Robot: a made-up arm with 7 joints.
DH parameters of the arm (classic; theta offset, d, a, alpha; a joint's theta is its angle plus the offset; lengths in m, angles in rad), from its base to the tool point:
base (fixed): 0 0 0 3.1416
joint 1: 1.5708 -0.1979 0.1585 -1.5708
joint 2: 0 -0.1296 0.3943 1.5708
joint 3: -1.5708 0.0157 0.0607 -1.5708
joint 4: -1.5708 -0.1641 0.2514 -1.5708
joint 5: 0 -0.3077 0.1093 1.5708
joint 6: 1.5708 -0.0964 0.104 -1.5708
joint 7: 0.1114 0 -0.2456 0
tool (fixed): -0.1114 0.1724 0 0
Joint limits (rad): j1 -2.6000..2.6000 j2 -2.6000..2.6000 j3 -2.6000..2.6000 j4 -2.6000..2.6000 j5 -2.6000..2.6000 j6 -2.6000..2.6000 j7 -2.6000..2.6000
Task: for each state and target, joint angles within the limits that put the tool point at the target. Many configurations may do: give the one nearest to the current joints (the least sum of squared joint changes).
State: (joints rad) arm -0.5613 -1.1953 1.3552 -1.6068 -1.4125 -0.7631 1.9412
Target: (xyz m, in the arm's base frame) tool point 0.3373 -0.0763 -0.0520
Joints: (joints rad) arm -0.8450 -1.0866 1.3768 -1.6218 -1.3636 -0.5566 2.0104
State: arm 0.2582 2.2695 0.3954 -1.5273 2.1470 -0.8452 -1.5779
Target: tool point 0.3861 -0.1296 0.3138
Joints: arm 0.4831 2.3641 0.4423 -1.5968 1.7961 -1.1616 -1.8411
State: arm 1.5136 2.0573 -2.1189 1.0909 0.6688 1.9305 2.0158
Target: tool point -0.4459 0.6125 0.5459
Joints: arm 2.2294 1.8117 -2.2973 1.4301 0.8188 2.2871 1.8698
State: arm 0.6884 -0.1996 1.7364 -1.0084 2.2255 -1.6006 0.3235
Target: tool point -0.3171 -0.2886 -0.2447
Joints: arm 1.5670 -0.5781 1.9685 0.0236 2.2659 -1.4941 0.2629
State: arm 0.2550 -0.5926 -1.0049 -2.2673 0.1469 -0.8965 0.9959
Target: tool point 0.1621 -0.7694 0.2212
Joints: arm -0.1669 -0.4512 -1.2410 -2.1568 0.2071 -1.1279 1.3040
